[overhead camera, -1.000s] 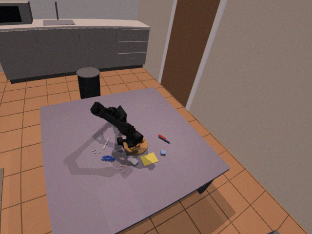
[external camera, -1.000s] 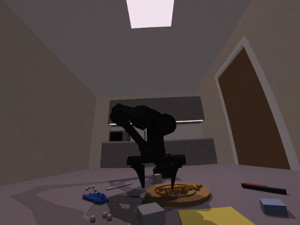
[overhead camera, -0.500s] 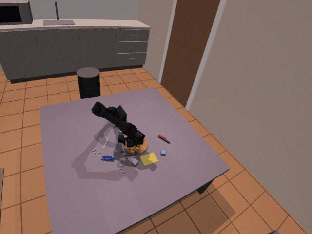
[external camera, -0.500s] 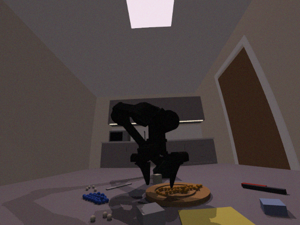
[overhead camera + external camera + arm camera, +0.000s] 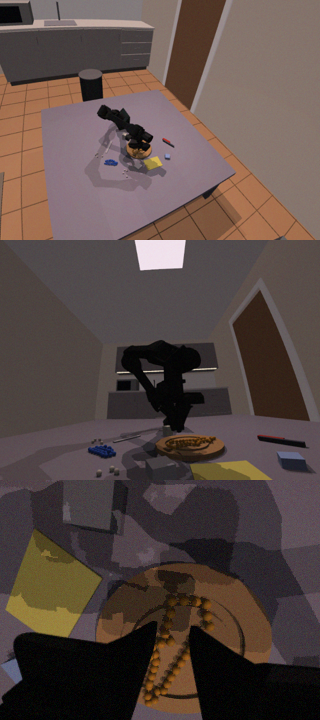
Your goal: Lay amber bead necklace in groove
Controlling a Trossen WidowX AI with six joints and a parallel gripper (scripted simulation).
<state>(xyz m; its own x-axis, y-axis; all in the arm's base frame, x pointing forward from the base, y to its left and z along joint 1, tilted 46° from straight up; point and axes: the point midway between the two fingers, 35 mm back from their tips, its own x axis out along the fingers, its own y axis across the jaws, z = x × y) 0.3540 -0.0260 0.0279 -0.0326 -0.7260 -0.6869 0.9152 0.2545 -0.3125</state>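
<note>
The round wooden bead board is 4 cm to the left of my gripper tip, 4 cm below it and 3 cm behind it. Round my gripper tip: grey block (11 cm ahead, 5 cm to the right, 4 cm below); then yellow pad (14 cm ahead, 6 cm to the left, 5 cm below); then thin rod (16 cm to the right, 15 cm behind, 5 cm below).
</note>
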